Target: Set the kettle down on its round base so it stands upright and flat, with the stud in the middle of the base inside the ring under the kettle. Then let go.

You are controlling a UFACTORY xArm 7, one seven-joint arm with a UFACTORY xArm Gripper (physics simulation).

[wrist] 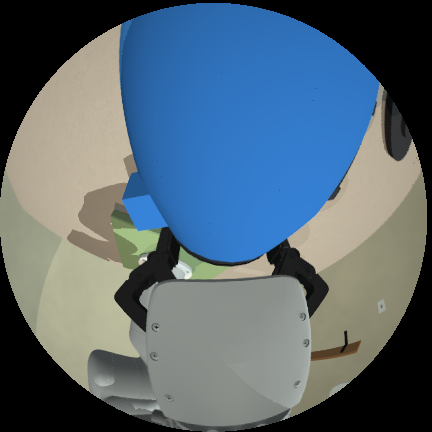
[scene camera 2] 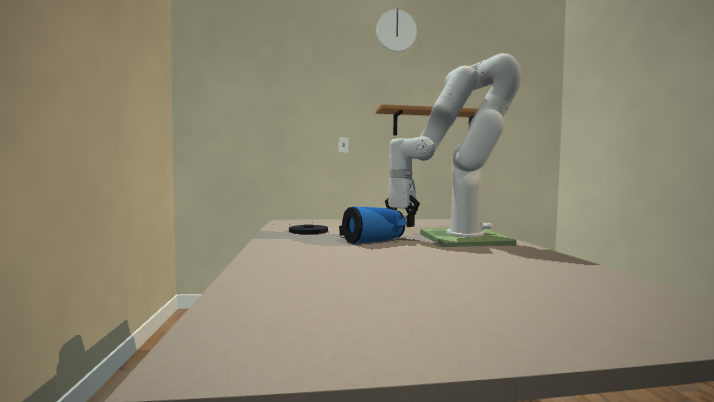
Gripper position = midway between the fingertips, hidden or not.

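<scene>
You'd see my gripper [scene camera 2: 401, 225] here, and the wrist view has my gripper [wrist: 222, 222] as well. There's also a blue kettle [scene camera 2: 360, 224], and that same blue kettle [wrist: 240, 132] is visible from the wrist too.
</scene>
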